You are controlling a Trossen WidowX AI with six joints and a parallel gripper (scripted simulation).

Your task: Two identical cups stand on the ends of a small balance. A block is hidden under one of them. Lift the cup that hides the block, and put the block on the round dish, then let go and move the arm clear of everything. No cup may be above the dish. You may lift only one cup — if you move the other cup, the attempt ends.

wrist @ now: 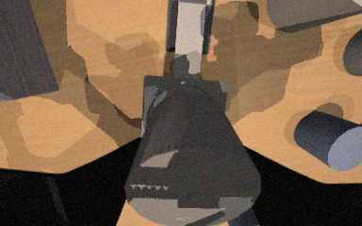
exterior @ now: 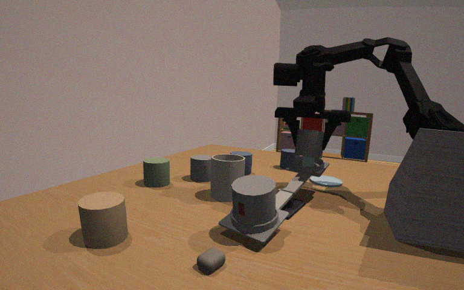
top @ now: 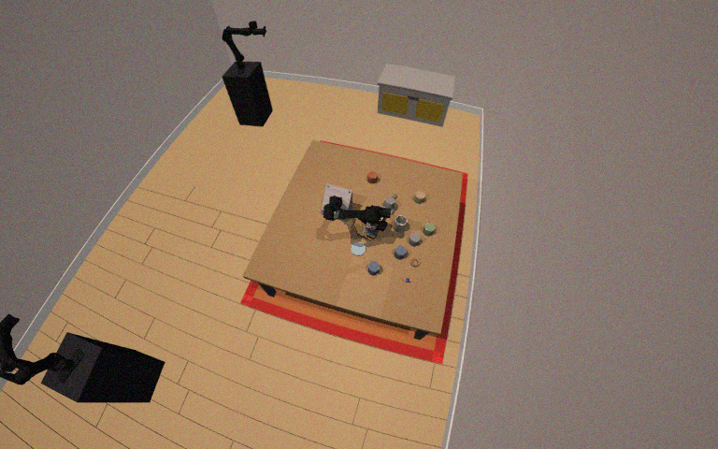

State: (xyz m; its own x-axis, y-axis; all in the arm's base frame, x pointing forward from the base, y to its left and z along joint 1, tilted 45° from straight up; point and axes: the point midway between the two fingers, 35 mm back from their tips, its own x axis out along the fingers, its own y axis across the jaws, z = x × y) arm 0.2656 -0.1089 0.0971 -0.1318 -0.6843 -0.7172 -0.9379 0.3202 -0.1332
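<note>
The pale green block is 1 cm to the left of my gripper tip and 3 cm below it. From my gripper tip the other things lie so: pale blue round dish (7 cm behind, 11 cm to the right, 11 cm below); grey pebble (11 cm ahead, 36 cm to the left, 11 cm below); balance (4 cm ahead, 12 cm to the left, 8 cm below).
</note>
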